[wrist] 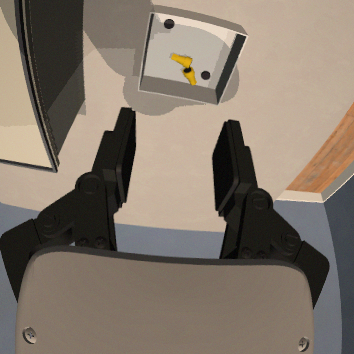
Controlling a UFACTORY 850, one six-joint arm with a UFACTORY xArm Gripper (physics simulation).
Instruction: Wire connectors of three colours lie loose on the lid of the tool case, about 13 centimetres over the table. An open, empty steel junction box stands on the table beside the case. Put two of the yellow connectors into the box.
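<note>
The steel junction box stands on the table at the top middle of the wrist view, open side up. Two yellow connectors lie inside it on its floor: one yellow connector points to the left, and the other yellow connector points toward the lower right. Their ends are close together. My gripper is open and empty, its two black fingers wide apart. In the view it is below the box, clear of its near wall. The tool case shows in part at the left; no connectors show on the visible part of its lid.
The table top ends in an edge below the fingers, with a blue-grey floor beyond it. A wooden surface with a pale rim shows at the right. The dark side of the case runs along the left of the box, with a gap between them.
</note>
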